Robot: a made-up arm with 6 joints.
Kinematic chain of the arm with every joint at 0, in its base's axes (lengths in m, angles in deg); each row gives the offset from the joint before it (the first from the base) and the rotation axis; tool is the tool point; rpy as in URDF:
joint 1: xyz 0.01 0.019 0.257 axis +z
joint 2: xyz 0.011 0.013 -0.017 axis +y
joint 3: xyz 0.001 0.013 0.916 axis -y
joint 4: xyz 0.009 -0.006 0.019 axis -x
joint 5: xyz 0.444 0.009 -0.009 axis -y
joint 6: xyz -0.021 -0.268 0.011 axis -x
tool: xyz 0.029 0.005 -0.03 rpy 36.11 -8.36 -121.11
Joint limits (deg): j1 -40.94..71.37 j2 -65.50..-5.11 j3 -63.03..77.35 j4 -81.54..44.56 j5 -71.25..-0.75 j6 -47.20..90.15
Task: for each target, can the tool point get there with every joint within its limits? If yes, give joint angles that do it. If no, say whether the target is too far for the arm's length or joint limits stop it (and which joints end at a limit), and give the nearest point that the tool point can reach.
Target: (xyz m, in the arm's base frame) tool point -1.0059 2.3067 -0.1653
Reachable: no: too far | nearest point -1.1120 0.7434 0.7242 | short by 1.802 m
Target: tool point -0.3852 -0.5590 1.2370
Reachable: yes | joints 46.27 -56.01 49.52 -50.66 -35.46 -23.72
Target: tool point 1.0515 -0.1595 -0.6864
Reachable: no: joint limits stop it (at a limit: joint 1, joint 2, joint 3, joint 6) | nearest point 0.0473 -0.3635 0.4317 | short by 1.517 m
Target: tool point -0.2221 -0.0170 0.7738
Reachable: yes | joints -14.52 -52.67 -29.60 -57.83 -24.47 11.32
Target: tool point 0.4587 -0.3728 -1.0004
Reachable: no: joint limits stop it (at a limit: joint 1, joint 2, joint 3, joint 5, joint 6) | nearest point -0.0319 -0.3365 0.3861 | short by 1.471 m
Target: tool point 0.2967 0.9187 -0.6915
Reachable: no: joint limits stop it (at a limit: joint 1, joint 2, joint 3, joint 4, joint 5) | nearest point -0.2627 0.2482 0.3732 | short by 1.377 m
